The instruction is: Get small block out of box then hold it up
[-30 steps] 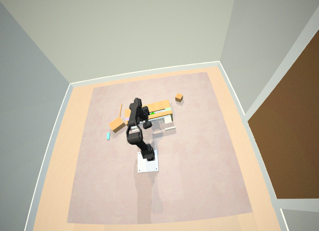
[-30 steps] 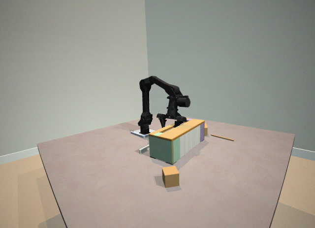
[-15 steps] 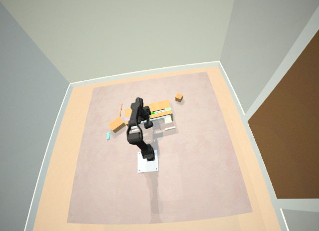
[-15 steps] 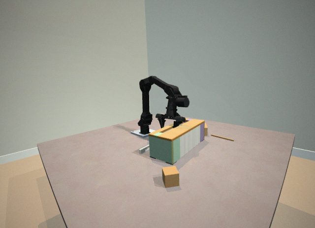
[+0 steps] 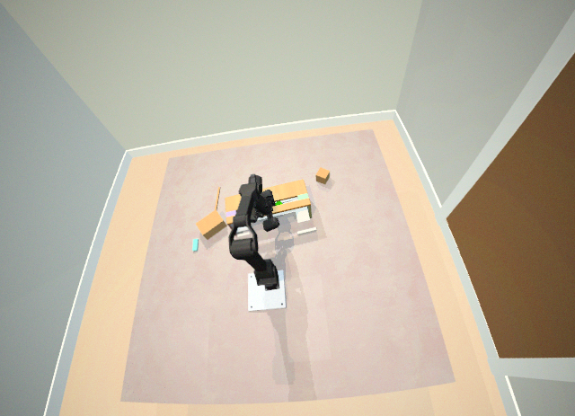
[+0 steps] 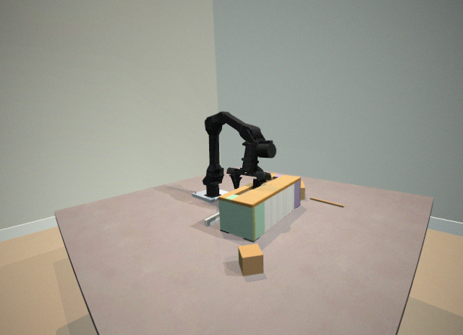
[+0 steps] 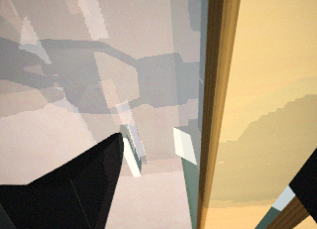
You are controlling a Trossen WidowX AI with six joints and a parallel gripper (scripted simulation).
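The green block lies 6 cm ahead of my gripper tip and 1 cm to the right of it. Also, from my gripper tip: orange cube 26 cm to the right, 23 cm ahead, 6 cm below; then thin stick 32 cm to the left, 21 cm ahead, 8 cm below; then box 4 cm to the left, 3 cm below, 3 cm ahead.
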